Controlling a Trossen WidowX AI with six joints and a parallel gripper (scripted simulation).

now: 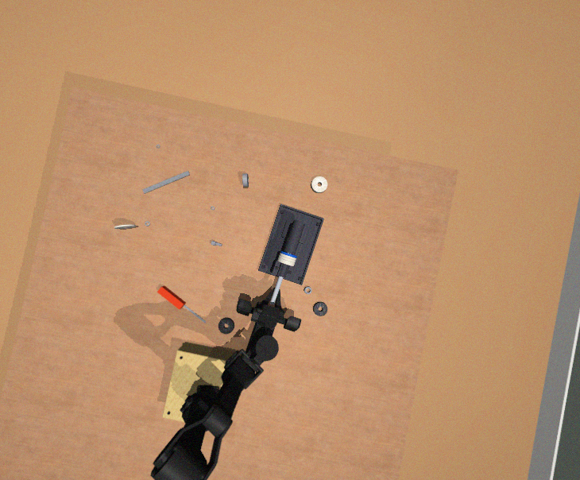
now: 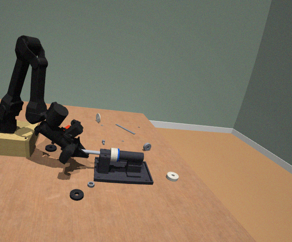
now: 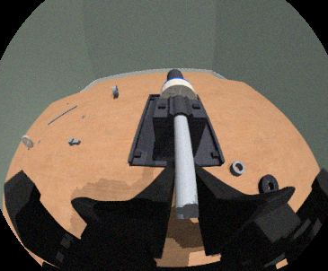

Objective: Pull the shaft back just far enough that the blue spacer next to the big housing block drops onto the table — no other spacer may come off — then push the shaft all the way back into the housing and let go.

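My gripper tip is now 4 cm short of the grey shaft, 2 cm below it and 1 cm to the left of it. The rest, counted from my gripper tip: grey bushing (34 cm ahead, 12 cm to the left, 4 cm below); then blue spacer (11 cm ahead, 3 cm to the right, 2 cm above); then red-handled screwdriver (30 cm to the left, 8 cm behind, 6 cm below).
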